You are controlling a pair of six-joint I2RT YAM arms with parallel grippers.
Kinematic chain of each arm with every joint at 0, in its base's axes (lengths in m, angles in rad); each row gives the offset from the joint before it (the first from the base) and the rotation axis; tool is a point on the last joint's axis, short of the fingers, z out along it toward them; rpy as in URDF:
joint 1: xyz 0 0 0.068 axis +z
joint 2: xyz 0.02 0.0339 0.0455 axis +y
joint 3: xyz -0.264 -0.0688 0 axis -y
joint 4: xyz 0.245 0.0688 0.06 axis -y
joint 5: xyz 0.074 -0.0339 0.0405 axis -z
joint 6: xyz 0.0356 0 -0.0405 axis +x
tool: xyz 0 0 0 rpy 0 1.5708 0
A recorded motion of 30 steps. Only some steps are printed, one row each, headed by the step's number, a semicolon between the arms.
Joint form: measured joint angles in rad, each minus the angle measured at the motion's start. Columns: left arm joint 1, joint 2, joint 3, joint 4, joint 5, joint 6; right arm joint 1, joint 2, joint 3, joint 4, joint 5, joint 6.
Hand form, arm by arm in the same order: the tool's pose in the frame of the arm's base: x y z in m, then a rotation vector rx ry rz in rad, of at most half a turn. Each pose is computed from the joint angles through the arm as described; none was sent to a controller.
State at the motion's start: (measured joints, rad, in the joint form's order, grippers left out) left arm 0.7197 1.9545 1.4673 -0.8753 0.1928 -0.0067; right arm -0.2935 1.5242 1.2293 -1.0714 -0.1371 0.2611
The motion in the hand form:
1: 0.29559 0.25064 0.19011 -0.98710 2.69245 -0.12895; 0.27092 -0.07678 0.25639 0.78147 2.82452 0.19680
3: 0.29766 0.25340 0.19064 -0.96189 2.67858 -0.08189; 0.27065 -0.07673 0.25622 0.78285 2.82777 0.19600
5: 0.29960 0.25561 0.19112 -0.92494 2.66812 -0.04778; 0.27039 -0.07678 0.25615 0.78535 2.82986 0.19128
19: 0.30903 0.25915 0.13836 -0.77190 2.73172 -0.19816; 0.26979 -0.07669 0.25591 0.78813 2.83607 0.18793
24: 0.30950 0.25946 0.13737 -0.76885 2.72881 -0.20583; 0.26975 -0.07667 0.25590 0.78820 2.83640 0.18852
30: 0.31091 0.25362 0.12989 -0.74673 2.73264 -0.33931; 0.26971 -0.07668 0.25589 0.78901 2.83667 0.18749
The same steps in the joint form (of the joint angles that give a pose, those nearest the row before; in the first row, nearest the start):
1: 0.0000 0.0000 -0.0008 0.0157 -0.0134 0.0034; 0.0000 0.0000 0.0000 -0.0019 -0.0004 -0.0008
3: 0.0000 0.0000 -0.0015 0.0484 -0.0336 0.0164; 0.0000 0.0004 0.0000 -0.0050 0.0004 -0.0008
5: 0.0000 0.0000 -0.0027 0.0778 -0.0442 0.0378; 0.0000 0.0004 0.0000 -0.0072 0.0038 0.0000
19: 0.0000 0.1251 -0.0340 0.1633 0.0576 0.1488; 0.0000 0.0008 0.0000 -0.0134 0.0065 0.0000
24: 0.0004 0.1286 -0.0332 0.1663 0.0641 0.1499; 0.0000 0.0008 0.0000 -0.0137 0.0061 0.0000
30: -0.0061 0.1488 -0.0332 0.1385 0.1442 0.1587; 0.0000 0.0008 0.0000 -0.0141 0.0069 0.0004

